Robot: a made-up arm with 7 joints. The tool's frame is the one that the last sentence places. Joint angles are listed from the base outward.
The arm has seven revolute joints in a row. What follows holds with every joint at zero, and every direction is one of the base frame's. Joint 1 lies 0.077 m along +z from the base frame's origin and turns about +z. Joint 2 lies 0.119 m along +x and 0.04 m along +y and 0.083 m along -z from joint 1 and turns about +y. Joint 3 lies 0.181 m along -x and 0.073 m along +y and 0.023 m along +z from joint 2 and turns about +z. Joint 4 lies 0.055 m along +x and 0.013 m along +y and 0.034 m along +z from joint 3 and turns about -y. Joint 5 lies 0.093 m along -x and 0.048 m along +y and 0.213 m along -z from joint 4 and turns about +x. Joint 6 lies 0.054 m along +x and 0.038 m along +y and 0.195 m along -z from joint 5 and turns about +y. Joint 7 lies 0.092 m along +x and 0.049 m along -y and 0.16 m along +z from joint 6 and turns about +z. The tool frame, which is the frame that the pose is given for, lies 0.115 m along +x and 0.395 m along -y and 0.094 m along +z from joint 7; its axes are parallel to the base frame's.
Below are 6 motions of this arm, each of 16 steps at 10 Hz.
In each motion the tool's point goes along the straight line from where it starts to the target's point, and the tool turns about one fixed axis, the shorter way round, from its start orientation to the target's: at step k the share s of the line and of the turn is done. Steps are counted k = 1, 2, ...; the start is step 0. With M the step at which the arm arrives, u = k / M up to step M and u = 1 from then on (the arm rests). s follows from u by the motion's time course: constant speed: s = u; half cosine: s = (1 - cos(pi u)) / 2; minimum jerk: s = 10 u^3 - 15 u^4 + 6 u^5.
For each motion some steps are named. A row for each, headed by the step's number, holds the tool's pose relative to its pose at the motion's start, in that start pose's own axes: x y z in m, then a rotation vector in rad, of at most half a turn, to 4 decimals.
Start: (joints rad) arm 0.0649 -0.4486 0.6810 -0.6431 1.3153 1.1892 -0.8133
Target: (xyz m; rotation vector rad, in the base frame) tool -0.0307 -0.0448 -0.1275 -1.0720 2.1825 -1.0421
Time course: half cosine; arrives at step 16
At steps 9, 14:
9: -0.2546 0.0412 -0.0845 0.1991 0.5736 -0.7161
14: -0.4098 0.0663 -0.1360 0.3205 0.9234 -1.1528

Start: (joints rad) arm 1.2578 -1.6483 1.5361 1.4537 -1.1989 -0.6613 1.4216
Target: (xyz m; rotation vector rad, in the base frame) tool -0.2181 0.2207 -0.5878 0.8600 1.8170 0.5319
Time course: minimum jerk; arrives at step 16
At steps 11, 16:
11: -0.0393 0.1144 0.1461 0.1138 -0.6130 0.2902
16: -0.0479 0.1395 0.1782 0.1388 -0.7476 0.3539

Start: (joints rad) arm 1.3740 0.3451 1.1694 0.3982 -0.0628 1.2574 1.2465
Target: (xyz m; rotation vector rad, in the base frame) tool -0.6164 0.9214 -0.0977 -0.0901 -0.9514 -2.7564
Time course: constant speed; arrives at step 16
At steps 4, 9, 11, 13, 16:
4: -0.1531 0.0344 0.1563 -0.0981 -0.1309 -0.0683
9: -0.3444 0.0774 0.3517 -0.2208 -0.2946 -0.1536
11: -0.4209 0.0946 0.4299 -0.2698 -0.3601 -0.1877
13: -0.4974 0.1118 0.5080 -0.3189 -0.4256 -0.2218
16: -0.6122 0.1376 0.6253 -0.3925 -0.5238 -0.2730

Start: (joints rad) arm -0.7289 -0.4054 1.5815 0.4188 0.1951 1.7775 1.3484
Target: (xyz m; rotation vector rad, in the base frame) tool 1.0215 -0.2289 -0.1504 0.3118 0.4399 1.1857
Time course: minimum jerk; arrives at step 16
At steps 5, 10, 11, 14, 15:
5: -0.1950 0.0536 -0.0214 -0.0762 -0.1929 -0.0897
10: -0.7851 0.2160 -0.0860 -0.3070 -0.7766 -0.3612
11: -0.8882 0.2443 -0.0973 -0.3473 -0.8786 -0.4087
14: -1.0658 0.2932 -0.1167 -0.4167 -1.0543 -0.4904
15: -1.0808 0.2973 -0.1184 -0.4226 -1.0691 -0.4973

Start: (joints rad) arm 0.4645 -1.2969 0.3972 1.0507 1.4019 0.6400 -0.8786
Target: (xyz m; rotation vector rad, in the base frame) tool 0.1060 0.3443 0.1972 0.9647 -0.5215 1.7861
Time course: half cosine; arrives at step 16
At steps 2, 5, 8, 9, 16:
2: -0.0026 0.0064 0.0006 0.0181 -0.0018 0.0033
5: -0.0150 0.0371 0.0034 0.1057 -0.0106 0.0191
8: -0.0337 0.0836 0.0077 0.2378 -0.0239 0.0429
9: -0.0403 0.0999 0.0092 0.2842 -0.0285 0.0512
16: -0.0674 0.1671 0.0154 0.4756 -0.0477 0.0857

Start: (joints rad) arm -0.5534 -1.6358 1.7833 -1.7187 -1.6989 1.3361 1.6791
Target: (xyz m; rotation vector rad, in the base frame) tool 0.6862 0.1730 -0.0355 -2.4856 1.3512 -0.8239
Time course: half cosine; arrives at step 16
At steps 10, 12, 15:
10: -0.4525 0.2119 0.0819 -0.3388 -0.6058 -0.5539
12: -0.5587 0.2616 0.1011 -0.4183 -0.7479 -0.6839
15: -0.6483 0.3035 0.1173 -0.4853 -0.8679 -0.7935

